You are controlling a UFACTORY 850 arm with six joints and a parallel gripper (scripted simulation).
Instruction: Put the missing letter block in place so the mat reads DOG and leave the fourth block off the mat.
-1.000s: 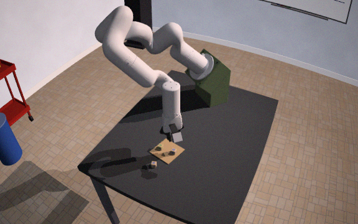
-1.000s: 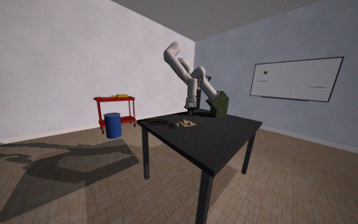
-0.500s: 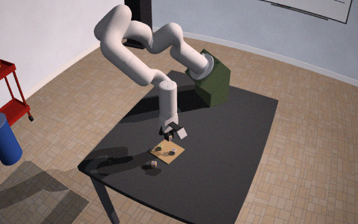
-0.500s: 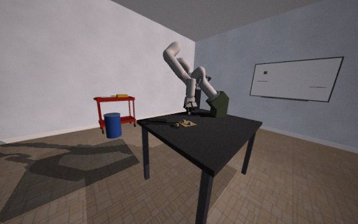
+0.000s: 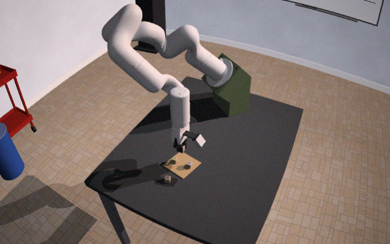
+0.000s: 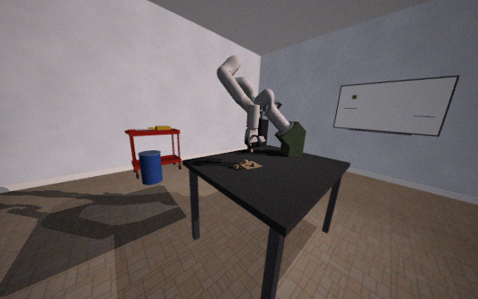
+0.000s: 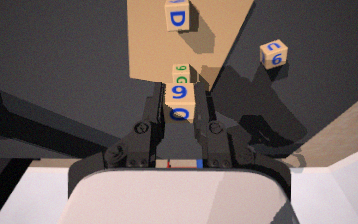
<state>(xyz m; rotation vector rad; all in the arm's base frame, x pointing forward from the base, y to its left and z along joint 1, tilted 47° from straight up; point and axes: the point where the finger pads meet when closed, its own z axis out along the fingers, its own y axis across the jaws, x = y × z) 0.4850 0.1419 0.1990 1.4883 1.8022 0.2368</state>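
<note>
Right now my hand is 10 mm above the wooden block. The rest, counted from my hand: tan mat: 120 mm below.
</note>
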